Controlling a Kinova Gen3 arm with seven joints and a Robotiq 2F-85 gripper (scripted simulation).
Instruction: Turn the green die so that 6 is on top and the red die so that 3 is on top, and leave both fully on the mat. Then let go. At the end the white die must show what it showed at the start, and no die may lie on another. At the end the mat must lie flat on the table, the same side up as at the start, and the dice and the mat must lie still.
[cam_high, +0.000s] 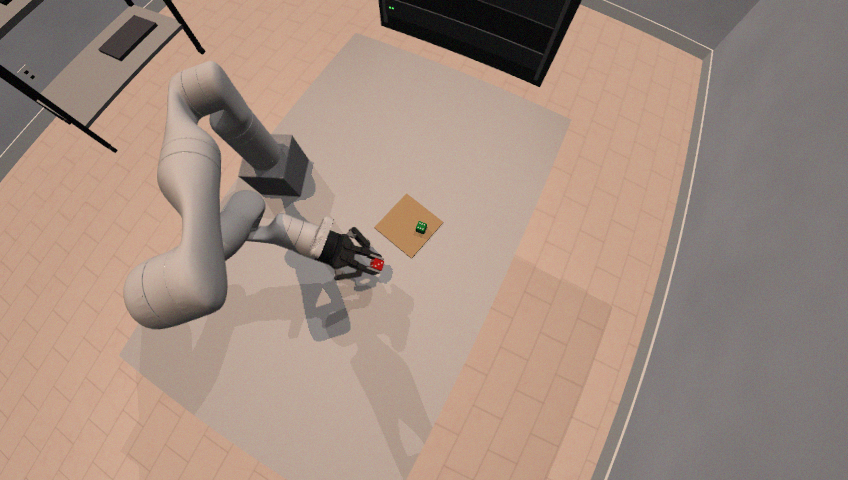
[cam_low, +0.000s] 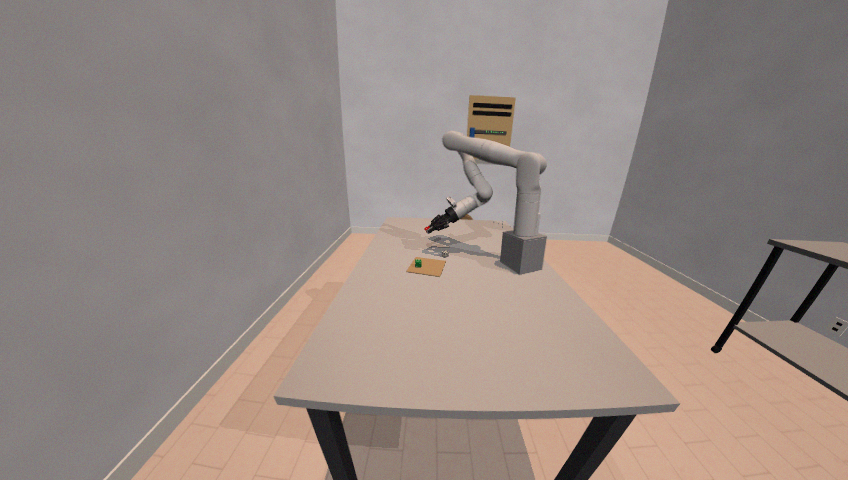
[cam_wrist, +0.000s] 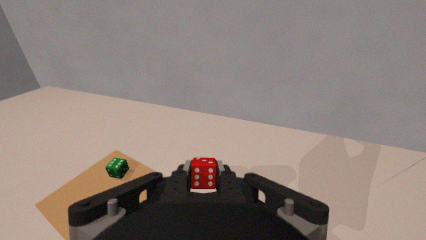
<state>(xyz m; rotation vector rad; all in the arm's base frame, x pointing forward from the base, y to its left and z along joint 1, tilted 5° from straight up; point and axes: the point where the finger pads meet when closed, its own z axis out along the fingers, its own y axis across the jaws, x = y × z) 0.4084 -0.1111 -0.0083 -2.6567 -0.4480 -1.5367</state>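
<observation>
Right now my hand is 80 mm past the white die, 50 mm to the right of it and 100 mm above it. Round my hand: green die (40 mm ahead, 170 mm to the left, 100 mm below); then red die (10 mm ahead); then tan mat (160 mm to the left, 110 mm below).
</observation>
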